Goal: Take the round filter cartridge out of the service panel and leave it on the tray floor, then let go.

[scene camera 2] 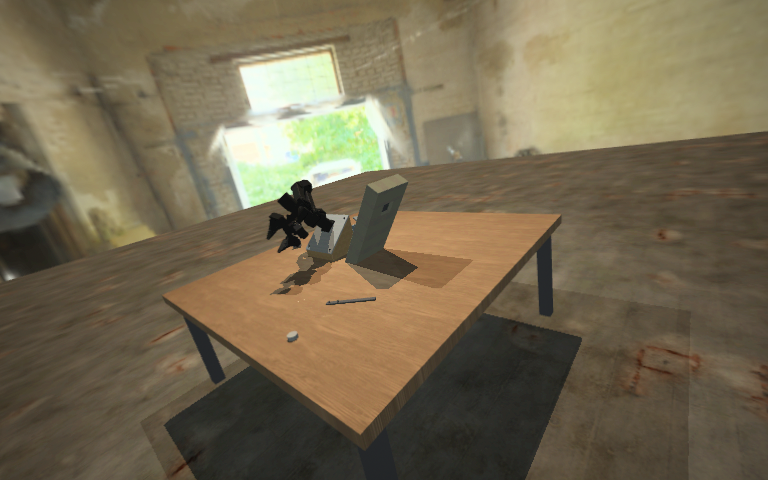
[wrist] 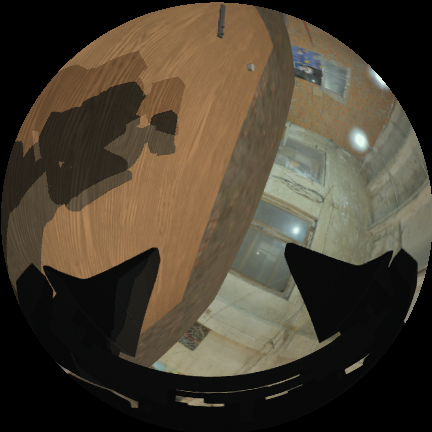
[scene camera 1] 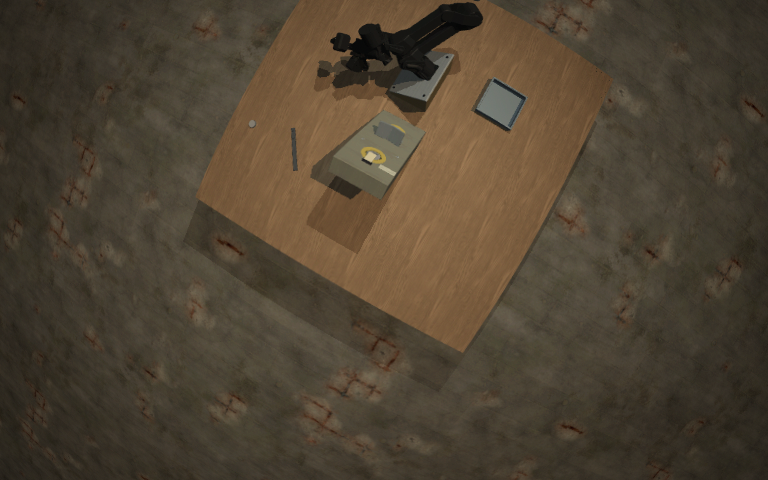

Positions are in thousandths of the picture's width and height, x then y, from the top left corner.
Scene:
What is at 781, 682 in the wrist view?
My gripper.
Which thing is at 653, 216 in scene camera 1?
A blue-grey tray.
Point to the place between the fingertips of my gripper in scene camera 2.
At 355, 514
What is my gripper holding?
Nothing.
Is my gripper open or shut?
Open.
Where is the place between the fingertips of my gripper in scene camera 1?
443, 91

